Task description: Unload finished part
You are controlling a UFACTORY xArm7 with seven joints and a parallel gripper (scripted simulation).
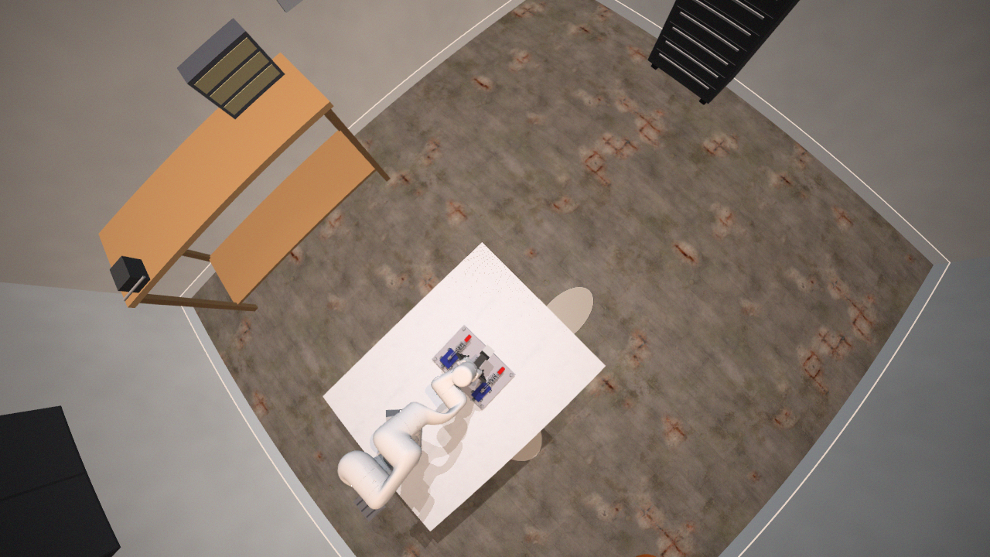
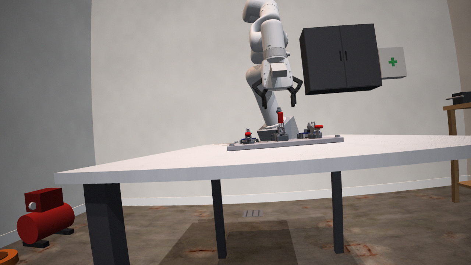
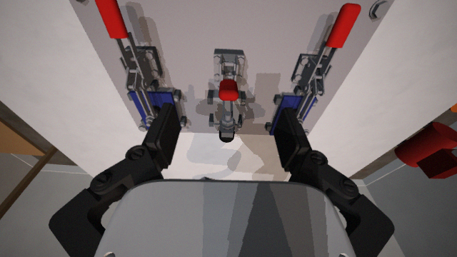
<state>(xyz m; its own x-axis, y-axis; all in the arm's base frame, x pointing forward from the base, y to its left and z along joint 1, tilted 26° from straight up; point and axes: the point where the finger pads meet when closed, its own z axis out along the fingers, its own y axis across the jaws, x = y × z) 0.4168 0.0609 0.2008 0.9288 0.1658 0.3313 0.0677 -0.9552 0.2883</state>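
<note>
My hand is 100 mm above the grey finished part, 80 mm past it and 10 mm to the left of it. From my hand the other things lie so: fixture plate: 130 mm below, 30 mm behind; then blue blank: 120 mm to the right, 110 mm below, 80 mm behind.
</note>
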